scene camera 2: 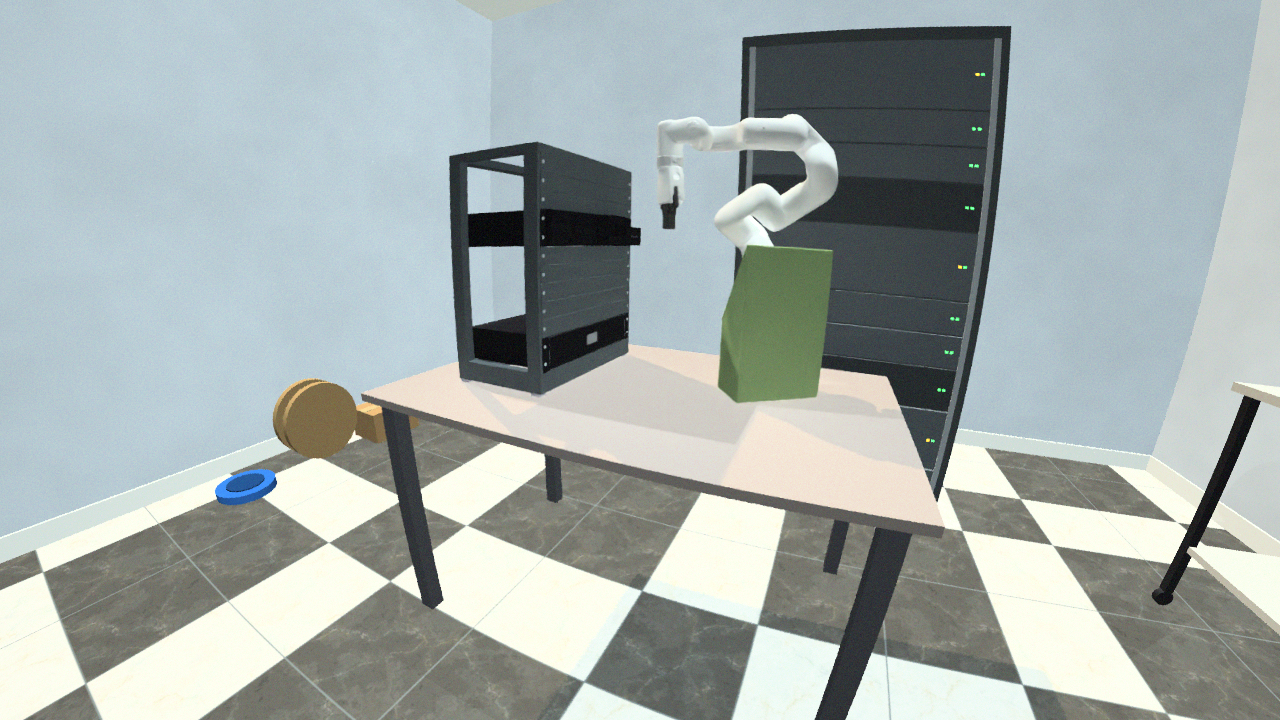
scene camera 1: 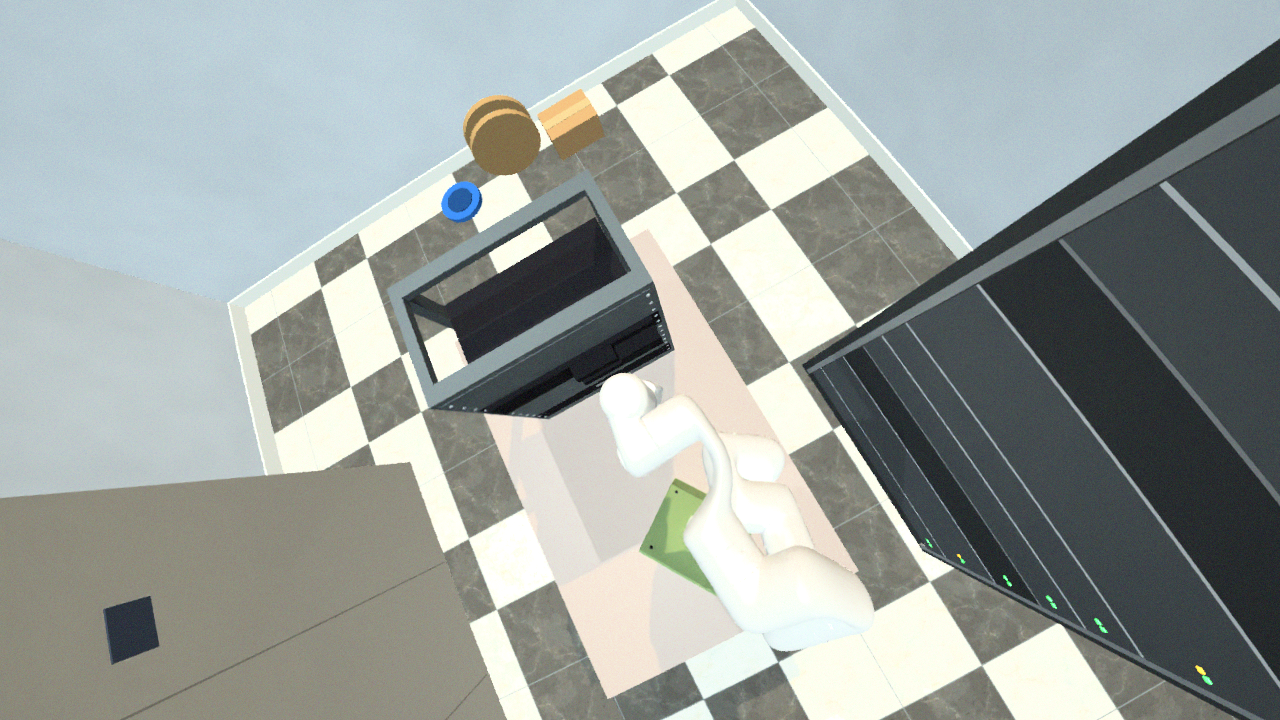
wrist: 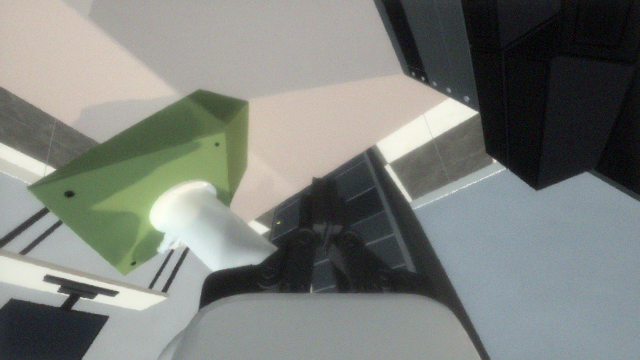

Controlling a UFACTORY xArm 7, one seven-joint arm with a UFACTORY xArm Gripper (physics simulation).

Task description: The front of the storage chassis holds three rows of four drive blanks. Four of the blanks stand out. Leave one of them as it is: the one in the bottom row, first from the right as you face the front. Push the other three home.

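Pixels of known places: gripper, between the fingertips: (scene camera 2: 668, 229) (wrist: 320, 192); arm's base, origin of its link: (scene camera 2: 780, 290) (wrist: 186, 204).
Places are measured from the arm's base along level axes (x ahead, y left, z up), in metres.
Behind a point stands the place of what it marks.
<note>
The storage chassis (scene camera 2: 586, 229) @(x 0.513, y 0.085, z 0.143 m) is a black unit in the upper part of the open grey rack (scene camera 1: 537, 338) @(x 0.537, y 0.018, z 0.341 m) (scene camera 2: 534, 277) @(x 0.563, y 0.274, z 0.026 m). At least one dark blank (scene camera 2: 634, 236) @(x 0.450, y -0.139, z 0.132 m) stands out from its front, near the far end in scene camera 2. A protruding dark block (scene camera 1: 594, 363) @(x 0.479, y -0.026, z 0.185 m) also shows at the front in scene camera 1. In the wrist view, dark protruding blocks (wrist: 575, 115) @(x 0.467, y -0.123, z 0.156 m) fill the upper right; their rows and columns cannot be told apart. My gripper (scene camera 2: 669, 223) @(x 0.324, y -0.067, z 0.151 m) (wrist: 320, 192) @(x 0.324, y -0.067, z 0.151 m) is shut and empty, pointing down in front of the chassis, apart from it. The arm hides it in scene camera 1.
The rack stands on the pinkish table (scene camera 1: 572, 501) @(x 0.275, y 0.357, z -0.275 m) (scene camera 2: 626, 420) @(x 0.307, y 0.335, z -0.274 m) (wrist: 305, 115) @(x 0.229, y -0.118, z -0.274 m). A lower black unit (scene camera 2: 572, 347) @(x 0.534, y 0.132, z -0.174 m) sits near the rack's foot. The green pedestal (scene camera 1: 664, 537) @(x 0.068, y 0.083, z 0.060 m) (scene camera 2: 778, 322) @(x -0.001, y 0.091, z -0.070 m) (wrist: 110, 200) @(x 0.050, y 0.084, z 0.074 m) carries the arm. A tall server cabinet (scene camera 1: 1074, 358) (scene camera 2: 877, 80) stands behind the table in scene camera 2.
</note>
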